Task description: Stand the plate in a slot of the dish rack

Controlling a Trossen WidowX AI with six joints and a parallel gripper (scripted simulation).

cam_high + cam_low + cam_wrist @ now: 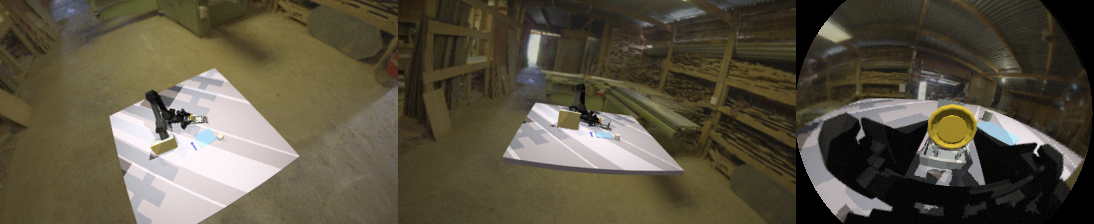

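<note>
My gripper tip is 1 cm past the plate. From my gripper tip the other things lie so: light blue mat 21 cm to the right, 5 cm below; then dish rack 3 cm below, 3 cm ahead, 1 cm to the right; then blue spoon 22 cm to the right, 12 cm behind, 5 cm below.
</note>
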